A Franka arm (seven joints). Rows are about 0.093 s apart.
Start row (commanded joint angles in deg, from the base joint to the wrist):
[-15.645, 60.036, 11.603, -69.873, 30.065, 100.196, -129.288]
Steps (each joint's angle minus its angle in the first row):
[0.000, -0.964, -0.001, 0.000, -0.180, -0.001, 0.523]
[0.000, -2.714, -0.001, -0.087, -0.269, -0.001, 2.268]
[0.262, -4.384, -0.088, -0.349, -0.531, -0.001, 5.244]
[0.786, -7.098, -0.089, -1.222, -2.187, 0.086, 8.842]
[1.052, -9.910, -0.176, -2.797, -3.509, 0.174, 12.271]
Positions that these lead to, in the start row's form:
[-15.645, 59.072, 11.602, -69.873, 29.885, 100.195, -128.765]
[-15.645, 57.322, 11.602, -69.960, 29.796, 100.195, -127.020]
[-15.383, 55.652, 11.515, -70.222, 29.534, 100.195, -124.044]
[-14.859, 52.938, 11.514, -71.095, 27.878, 100.282, -120.446]
[-14.593, 50.126, 11.427, -72.670, 26.556, 100.370, -117.017]

